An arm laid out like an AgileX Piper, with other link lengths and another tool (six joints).
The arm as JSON. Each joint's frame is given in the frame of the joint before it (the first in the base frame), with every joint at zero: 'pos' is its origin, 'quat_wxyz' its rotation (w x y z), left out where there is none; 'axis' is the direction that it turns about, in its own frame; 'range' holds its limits. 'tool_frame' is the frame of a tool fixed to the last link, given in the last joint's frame.
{
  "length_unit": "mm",
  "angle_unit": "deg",
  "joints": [
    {
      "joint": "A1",
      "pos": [
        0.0,
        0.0,
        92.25
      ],
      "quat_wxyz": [
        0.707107,
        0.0,
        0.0,
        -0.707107
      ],
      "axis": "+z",
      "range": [
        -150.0,
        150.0
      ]
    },
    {
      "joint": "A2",
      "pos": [
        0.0,
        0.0,
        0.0
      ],
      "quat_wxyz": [
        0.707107,
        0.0,
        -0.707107,
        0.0
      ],
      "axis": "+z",
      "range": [
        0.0,
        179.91
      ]
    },
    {
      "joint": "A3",
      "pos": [
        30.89,
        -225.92,
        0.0
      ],
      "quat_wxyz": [
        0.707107,
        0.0,
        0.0,
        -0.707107
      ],
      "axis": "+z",
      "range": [
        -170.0,
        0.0
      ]
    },
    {
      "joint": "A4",
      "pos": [
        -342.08,
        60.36,
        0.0
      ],
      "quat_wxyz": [
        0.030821,
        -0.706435,
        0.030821,
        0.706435
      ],
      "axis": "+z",
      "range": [
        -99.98,
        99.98
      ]
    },
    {
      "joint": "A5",
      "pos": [
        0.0,
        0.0,
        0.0
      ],
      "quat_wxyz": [
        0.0,
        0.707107,
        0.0,
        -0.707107
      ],
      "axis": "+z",
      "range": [
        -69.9,
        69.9
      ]
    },
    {
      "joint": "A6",
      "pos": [
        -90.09,
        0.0,
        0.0
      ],
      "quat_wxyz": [
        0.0,
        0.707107,
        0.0,
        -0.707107
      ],
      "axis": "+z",
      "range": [
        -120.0,
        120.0
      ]
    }
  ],
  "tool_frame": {
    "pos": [
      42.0,
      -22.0,
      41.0
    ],
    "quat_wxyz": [
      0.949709,
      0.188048,
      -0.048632,
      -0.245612
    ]
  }
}
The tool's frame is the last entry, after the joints.
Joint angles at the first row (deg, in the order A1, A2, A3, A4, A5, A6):
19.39, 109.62, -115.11, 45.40, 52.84, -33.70
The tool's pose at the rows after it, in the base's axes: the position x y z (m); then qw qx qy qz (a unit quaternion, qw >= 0):
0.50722 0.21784 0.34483 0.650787 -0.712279 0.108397 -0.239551
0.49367 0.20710 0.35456 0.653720 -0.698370 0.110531 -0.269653
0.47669 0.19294 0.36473 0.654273 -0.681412 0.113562 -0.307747
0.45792 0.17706 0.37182 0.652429 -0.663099 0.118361 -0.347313
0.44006 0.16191 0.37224 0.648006 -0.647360 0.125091 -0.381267
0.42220 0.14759 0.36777 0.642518 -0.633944 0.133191 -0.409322
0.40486 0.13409 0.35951 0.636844 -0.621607 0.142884 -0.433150
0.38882 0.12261 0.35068 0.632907 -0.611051 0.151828 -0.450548
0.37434 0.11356 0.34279 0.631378 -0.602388 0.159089 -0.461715
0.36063 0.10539 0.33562 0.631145 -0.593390 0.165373 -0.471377
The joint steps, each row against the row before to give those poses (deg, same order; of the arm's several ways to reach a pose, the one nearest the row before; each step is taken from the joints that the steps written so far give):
0.00, -4.72, 5.67, 0.94, -3.52, -1.38
0.00, -5.63, 6.37, 0.46, -4.29, -1.26
0.01, -6.56, 7.23, 0.17, -5.18, -1.20
0.00, -6.79, 7.52, 0.05, -5.47, -1.04
0.00, -6.23, 7.28, 0.06, -5.04, -0.86
0.00, -5.96, 7.17, 0.10, -4.48, -0.62
0.01, -5.68, 6.98, 0.19, -4.13, -0.41
0.00, -5.12, 6.08, 0.31, -3.15, -0.18
0.00, -4.52, 5.07, 0.37, -2.11, 0.00
0.00, -4.32, 4.60, 0.47, -1.78, -0.01

